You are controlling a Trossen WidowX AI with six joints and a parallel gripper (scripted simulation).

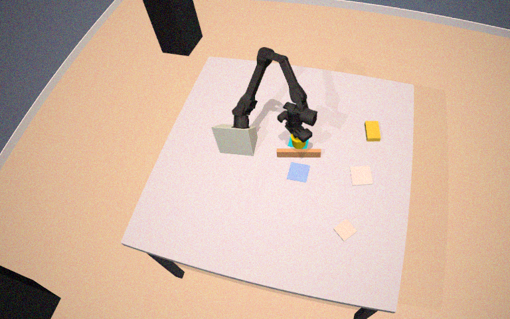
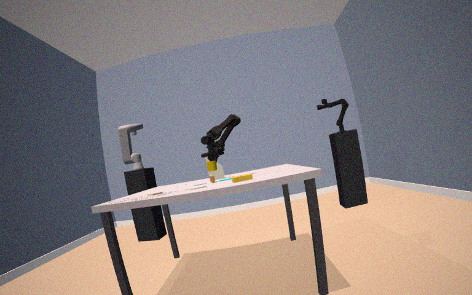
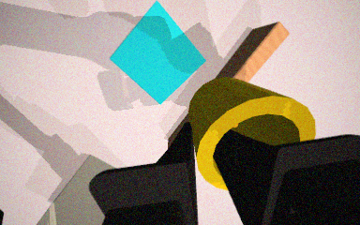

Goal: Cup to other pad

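The cyan pad is 12 cm below my gripper tip and 6 cm to the left of it. Also, from my gripper tip: yellow cup: 2 cm to the right, 2 cm ahead; then low brown bar: 10 cm below, 3 cm to the right, 3 cm ahead.
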